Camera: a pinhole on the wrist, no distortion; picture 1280 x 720 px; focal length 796.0 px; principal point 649.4 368.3 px. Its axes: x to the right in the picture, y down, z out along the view. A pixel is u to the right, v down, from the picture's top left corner.
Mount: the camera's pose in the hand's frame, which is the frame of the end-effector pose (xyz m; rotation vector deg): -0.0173 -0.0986 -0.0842 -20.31 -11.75 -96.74
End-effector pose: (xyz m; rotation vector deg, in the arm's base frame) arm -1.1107 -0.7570 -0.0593 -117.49 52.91 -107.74
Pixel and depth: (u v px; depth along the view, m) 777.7 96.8 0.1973
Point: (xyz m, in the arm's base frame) -0.9838 -0.7088 -0.1032
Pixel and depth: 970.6 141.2 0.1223
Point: -1.0332 -0.6680 -0.0495
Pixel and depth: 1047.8 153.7 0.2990
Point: -0.8309 -0.6774 -0.0981
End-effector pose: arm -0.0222 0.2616 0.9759 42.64 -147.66 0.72
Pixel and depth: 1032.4 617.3 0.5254
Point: -0.2662 -0.0461 0.5964
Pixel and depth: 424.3 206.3 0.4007
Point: -0.1797 0.3781 0.7469
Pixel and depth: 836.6 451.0 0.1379
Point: -0.0092 0.1775 0.9206
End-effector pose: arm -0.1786 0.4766 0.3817 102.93 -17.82 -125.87
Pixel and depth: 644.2 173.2 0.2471
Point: -0.3175 0.4965 0.4546
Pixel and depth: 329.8 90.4 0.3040
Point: -0.3157 0.3758 0.5270
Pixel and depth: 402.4 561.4 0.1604
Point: -0.2322 0.4641 0.3478
